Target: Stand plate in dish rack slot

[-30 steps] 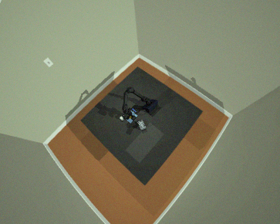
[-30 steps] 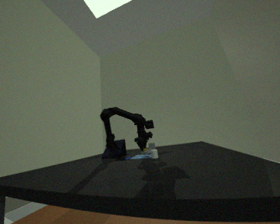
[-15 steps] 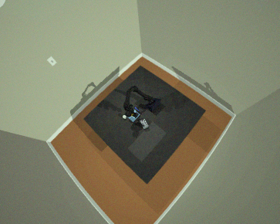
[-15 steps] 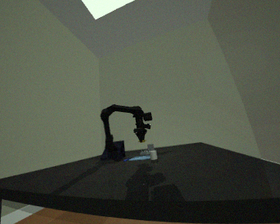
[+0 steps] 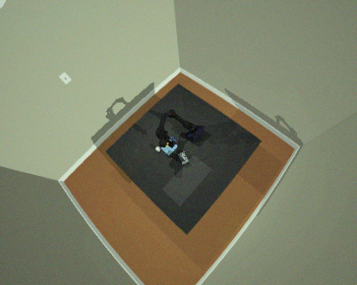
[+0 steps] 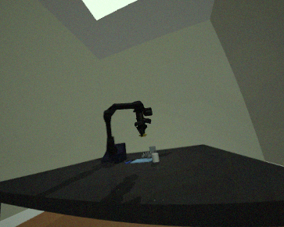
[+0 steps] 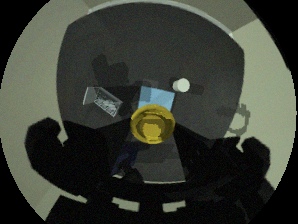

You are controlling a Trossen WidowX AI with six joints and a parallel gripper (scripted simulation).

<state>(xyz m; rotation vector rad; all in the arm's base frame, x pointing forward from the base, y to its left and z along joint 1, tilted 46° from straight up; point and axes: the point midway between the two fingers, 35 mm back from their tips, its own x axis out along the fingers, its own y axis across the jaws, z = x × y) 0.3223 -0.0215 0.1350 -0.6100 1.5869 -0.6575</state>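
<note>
My gripper tip is now 1 cm past the dish rack, 19 cm to the right of it and 15 cm above it. From my gripper tip the other things lie so: light blue mat: 2 cm behind, 1 cm to the right, 17 cm below; then white cup: 8 cm ahead, 10 cm to the right, 15 cm below; then yellow plate: 1 cm above.
</note>
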